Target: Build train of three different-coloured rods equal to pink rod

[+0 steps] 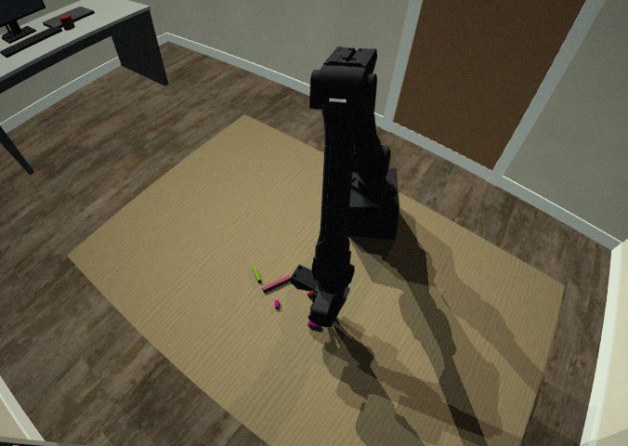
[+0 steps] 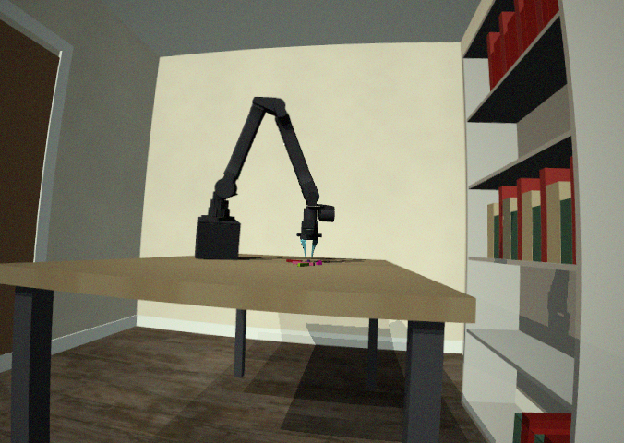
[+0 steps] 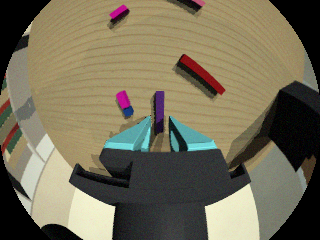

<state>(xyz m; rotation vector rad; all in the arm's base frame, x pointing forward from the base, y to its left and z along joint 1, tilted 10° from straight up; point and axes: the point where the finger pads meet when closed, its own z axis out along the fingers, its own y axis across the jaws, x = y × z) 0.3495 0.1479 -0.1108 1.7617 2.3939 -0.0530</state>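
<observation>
The purple rod lies 20 mm below my hand. From my hand the other things lie so: blue rod 40 mm ahead, 10 mm to the left, 20 mm below; then red rod 30 mm behind, 70 mm to the right, 20 mm below; then pink rod 40 mm ahead, 170 mm to the right, 20 mm below.
</observation>
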